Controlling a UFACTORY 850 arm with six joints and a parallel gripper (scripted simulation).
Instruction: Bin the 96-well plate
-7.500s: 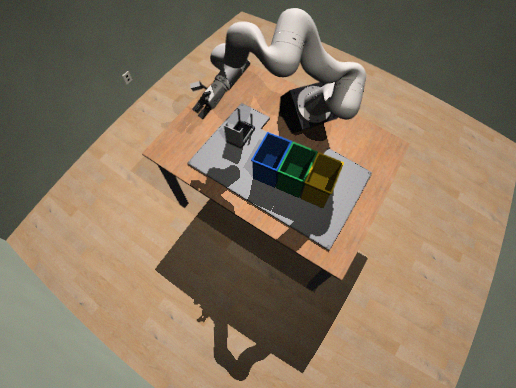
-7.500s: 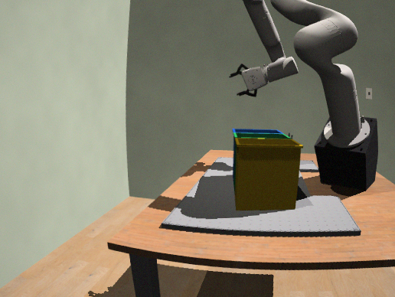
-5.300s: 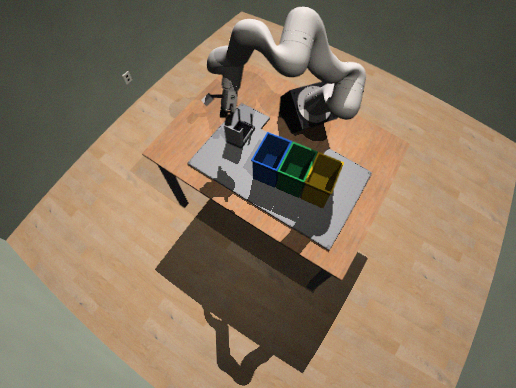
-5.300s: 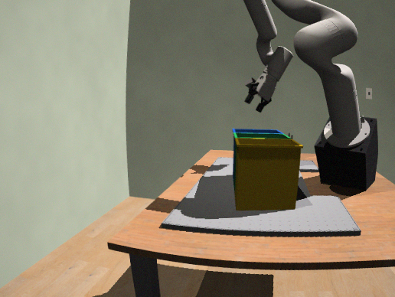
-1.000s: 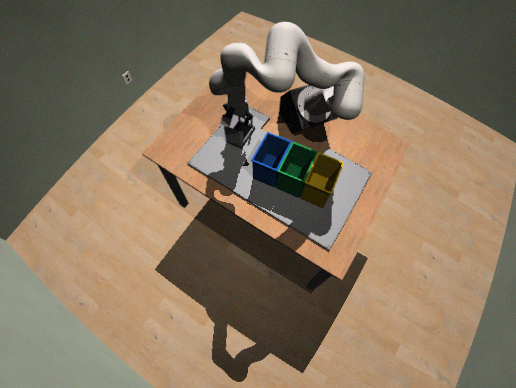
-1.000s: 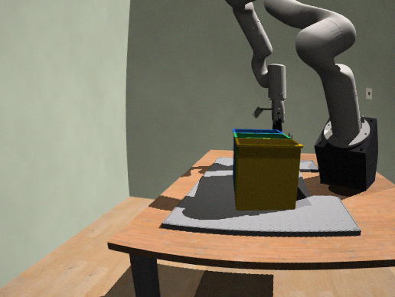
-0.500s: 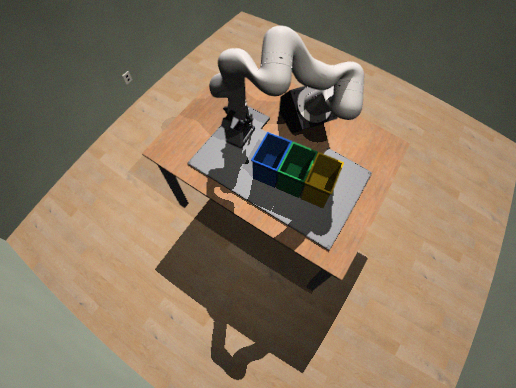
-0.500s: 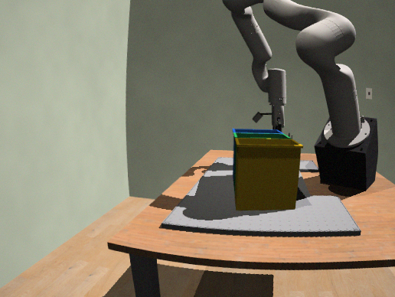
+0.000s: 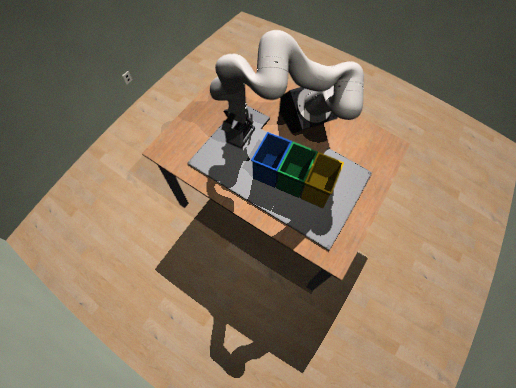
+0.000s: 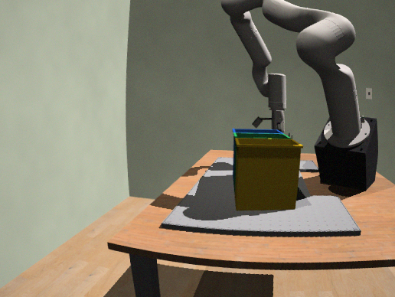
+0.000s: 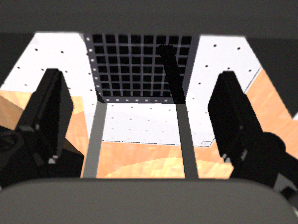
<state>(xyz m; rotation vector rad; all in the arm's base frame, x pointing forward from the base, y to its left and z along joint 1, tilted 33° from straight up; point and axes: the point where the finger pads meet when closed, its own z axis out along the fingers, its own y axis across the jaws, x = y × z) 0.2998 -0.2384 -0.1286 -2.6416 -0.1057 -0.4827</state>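
My gripper is now 6 cm above the 96-well plate. The rest, counted from my hand: blue bin: 7 cm ahead, 26 cm to the left, 1 cm below; then yellow bin: 2 cm ahead, 52 cm to the left, 1 cm below; then green bin: 4 cm ahead, 39 cm to the left, 1 cm below.
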